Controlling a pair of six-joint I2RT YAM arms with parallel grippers.
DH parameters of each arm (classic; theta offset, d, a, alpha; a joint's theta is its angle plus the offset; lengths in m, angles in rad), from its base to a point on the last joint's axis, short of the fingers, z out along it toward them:
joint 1: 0 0.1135 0.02 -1.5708
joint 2: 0 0 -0.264 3.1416
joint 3: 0.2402 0 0.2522 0
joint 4: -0.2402 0 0.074 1.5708
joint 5: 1.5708 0 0 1.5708
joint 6: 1.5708 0.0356 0 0
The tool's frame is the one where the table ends.
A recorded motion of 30 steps. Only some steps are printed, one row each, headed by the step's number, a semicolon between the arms.
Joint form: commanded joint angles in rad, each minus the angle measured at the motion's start. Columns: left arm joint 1, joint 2, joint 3, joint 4, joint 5, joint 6; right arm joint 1, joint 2, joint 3, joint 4, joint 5, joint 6.
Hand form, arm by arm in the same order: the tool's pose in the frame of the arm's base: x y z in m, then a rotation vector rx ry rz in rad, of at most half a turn. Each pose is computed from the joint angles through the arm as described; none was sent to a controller.
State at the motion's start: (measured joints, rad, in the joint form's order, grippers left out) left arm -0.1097 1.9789 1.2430 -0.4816 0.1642 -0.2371; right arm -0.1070 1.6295 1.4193 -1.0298 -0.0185 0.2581
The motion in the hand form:
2: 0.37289 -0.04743 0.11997 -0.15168 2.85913 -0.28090; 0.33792 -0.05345 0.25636 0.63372 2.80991 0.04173
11: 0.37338 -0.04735 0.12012 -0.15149 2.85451 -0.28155; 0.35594 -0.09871 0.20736 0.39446 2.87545 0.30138
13: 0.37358 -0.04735 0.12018 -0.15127 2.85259 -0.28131; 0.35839 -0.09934 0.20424 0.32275 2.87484 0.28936
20: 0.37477 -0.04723 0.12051 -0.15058 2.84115 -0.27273; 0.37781 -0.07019 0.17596 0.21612 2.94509 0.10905
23: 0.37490 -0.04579 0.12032 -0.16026 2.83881 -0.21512; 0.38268 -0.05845 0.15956 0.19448 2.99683 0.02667
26: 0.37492 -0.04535 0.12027 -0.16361 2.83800 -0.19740; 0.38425 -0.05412 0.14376 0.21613 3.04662 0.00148
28: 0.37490 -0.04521 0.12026 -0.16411 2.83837 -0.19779; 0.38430 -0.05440 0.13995 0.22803 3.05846 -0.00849
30: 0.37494 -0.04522 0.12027 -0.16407 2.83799 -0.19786; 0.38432 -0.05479 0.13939 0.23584 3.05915 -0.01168
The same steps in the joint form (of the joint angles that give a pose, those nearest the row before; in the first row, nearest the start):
2: -0.0030 0.0130 -0.0328 -0.0118 -0.0183 -0.0034; -0.0511 0.1003 0.0229 0.0088 0.0065 0.0290
11: -0.0027 0.0130 -0.0328 -0.0072 -0.0183 -0.0034; -0.1862 0.2548 0.0225 0.0942 -0.2186 -0.2556
13: -0.0027 0.0130 -0.0328 -0.0053 -0.0187 -0.0034; -0.1858 0.2644 0.0221 0.1103 -0.2174 -0.3036
20: -0.0027 0.0130 -0.0328 0.0057 -0.0259 -0.0030; -0.0855 0.3441 0.0217 0.1686 -0.0763 -0.2956
23: -0.0027 0.0130 -0.0328 0.0050 -0.0668 -0.0034; -0.0473 0.3887 0.0217 0.1724 -0.0114 -0.2808
26: -0.0027 0.0130 -0.0328 0.0046 -0.0794 -0.0038; -0.0336 0.4314 0.0217 0.1659 0.0114 -0.2567
28: -0.0023 0.0130 -0.0328 0.0042 -0.0790 -0.0038; -0.0336 0.4418 0.0218 0.1640 0.0191 -0.2499
30: -0.0023 0.0130 -0.0328 0.0046 -0.0790 -0.0038; -0.0343 0.4433 0.0217 0.1644 0.0214 -0.2457

